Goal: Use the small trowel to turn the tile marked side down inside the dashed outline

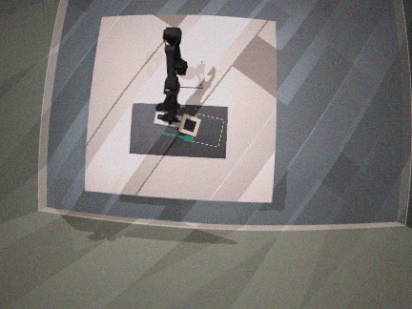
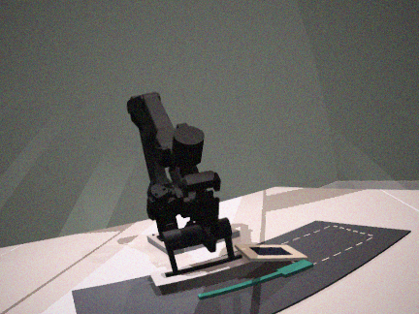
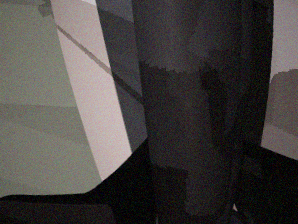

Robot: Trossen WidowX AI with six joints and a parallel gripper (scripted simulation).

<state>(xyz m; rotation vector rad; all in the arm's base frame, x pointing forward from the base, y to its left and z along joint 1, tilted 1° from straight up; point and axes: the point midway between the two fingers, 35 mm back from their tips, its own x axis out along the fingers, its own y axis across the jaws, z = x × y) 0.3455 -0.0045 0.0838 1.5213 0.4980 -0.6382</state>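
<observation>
Right now my gripper tip is 1 cm past the tan tile, 11 cm to the right of it and 5 cm above it. Round my gripper tip: dark mat 3 cm ahead, 4 cm to the left, 9 cm below; teal trowel 7 cm ahead, 6 cm to the left, 7 cm below.
</observation>
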